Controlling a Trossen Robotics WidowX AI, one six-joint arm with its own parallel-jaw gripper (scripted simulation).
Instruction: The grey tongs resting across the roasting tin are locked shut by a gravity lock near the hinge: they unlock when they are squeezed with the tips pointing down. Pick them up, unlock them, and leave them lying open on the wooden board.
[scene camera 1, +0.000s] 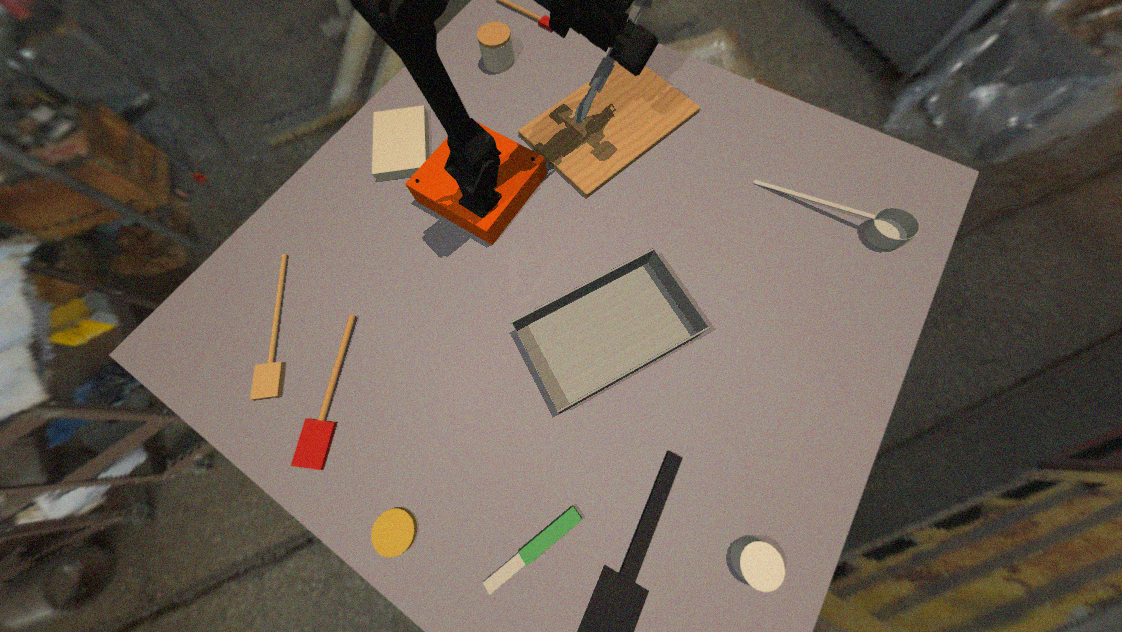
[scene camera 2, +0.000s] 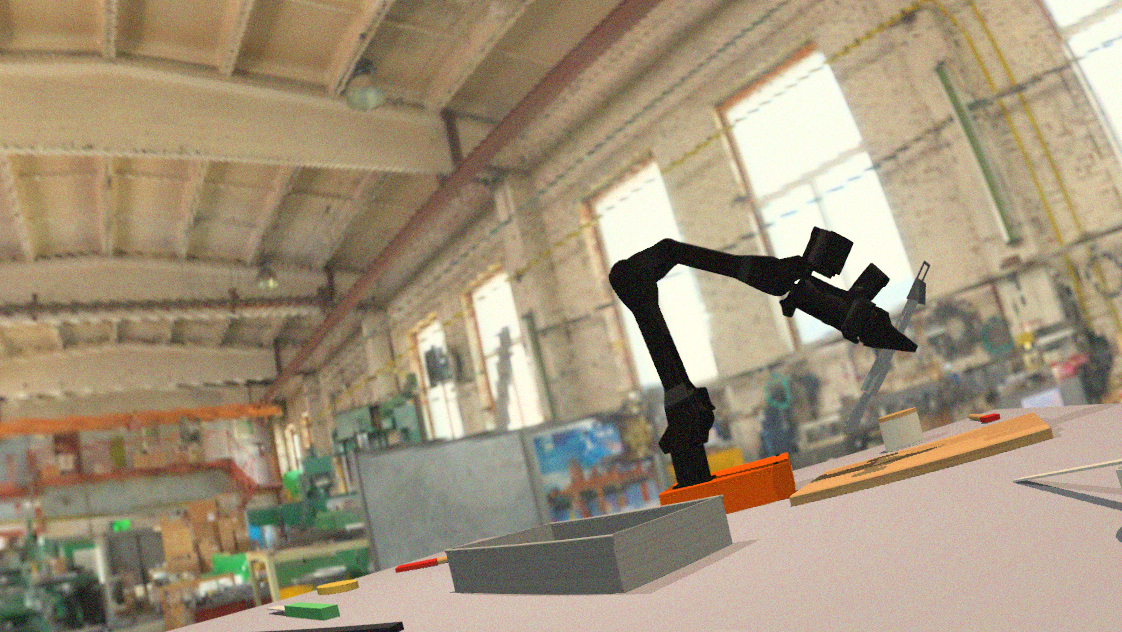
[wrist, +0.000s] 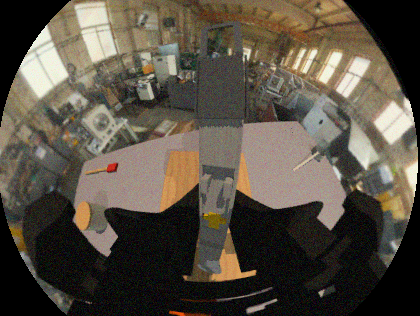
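Note:
My gripper is visible, including in scene camera 1 and in the wrist view. Also visible: a cream block; a cork-topped jar; a cream cylinder; a green-and-white bar; a yellow disc; a wooden board.

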